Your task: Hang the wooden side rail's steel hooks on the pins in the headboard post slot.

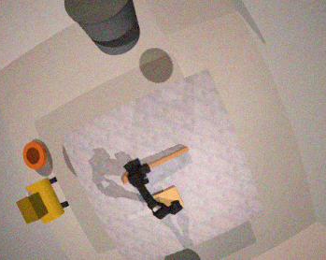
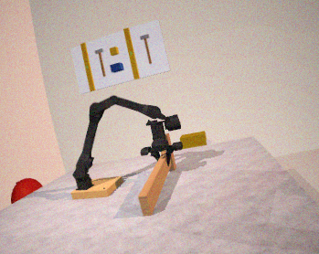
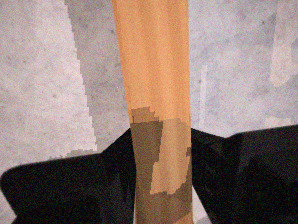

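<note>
My gripper tip is now 100 mm to the right of the wooden headboard post, 40 mm below it and 10 mm past it.
</note>
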